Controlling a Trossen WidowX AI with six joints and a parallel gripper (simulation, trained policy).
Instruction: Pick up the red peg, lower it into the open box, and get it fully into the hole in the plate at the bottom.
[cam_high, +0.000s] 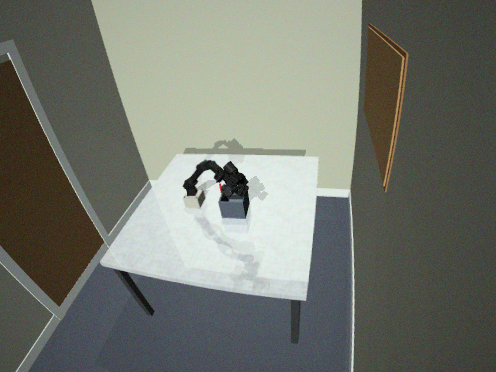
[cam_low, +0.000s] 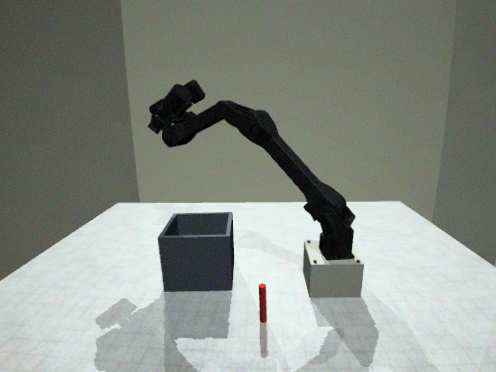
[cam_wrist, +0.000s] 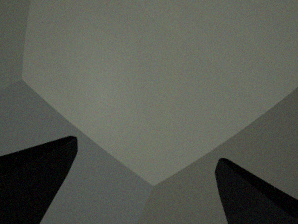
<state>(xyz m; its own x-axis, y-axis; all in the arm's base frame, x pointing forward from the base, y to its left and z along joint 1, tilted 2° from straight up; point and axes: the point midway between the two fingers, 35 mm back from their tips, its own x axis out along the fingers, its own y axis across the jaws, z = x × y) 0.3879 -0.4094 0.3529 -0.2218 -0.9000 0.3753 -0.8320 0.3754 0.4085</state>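
Now: gripper tip 53 cm to the right of the red peg, 43 cm above it and 20 cm past it.
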